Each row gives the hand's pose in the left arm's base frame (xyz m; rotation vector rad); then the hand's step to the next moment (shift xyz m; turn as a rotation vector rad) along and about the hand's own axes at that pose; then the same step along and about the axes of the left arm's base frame.
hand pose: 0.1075 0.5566 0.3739 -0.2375 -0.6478 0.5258
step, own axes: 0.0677 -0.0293 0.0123 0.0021 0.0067 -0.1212
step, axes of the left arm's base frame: 0.0493 0.0121 0.0549 0.0749 0.0008 -0.0955
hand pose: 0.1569 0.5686 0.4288 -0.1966 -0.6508 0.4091
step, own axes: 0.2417 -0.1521 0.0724 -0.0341 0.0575 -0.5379
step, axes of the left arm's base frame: 0.1755 -0.0301 0.2347 0.2928 0.0102 -0.4560
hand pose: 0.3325 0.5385 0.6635 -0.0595 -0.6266 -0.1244
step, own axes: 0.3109 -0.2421 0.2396 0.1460 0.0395 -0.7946
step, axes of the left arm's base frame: 0.0780 -0.2480 0.3809 0.5841 -0.0492 -0.5574
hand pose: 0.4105 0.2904 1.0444 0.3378 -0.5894 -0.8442
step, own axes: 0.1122 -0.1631 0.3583 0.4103 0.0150 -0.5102
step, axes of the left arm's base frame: -0.2577 -0.2073 0.2411 0.5334 -0.2845 -0.2518
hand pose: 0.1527 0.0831 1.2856 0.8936 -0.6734 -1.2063
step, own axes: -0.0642 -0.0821 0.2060 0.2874 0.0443 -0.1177
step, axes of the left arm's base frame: -0.2282 0.0085 0.0340 0.1899 -0.2483 -0.0266
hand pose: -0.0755 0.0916 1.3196 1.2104 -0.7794 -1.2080
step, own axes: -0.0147 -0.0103 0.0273 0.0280 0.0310 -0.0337
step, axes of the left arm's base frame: -0.0317 0.0077 -0.0014 0.0463 -0.0204 0.0178
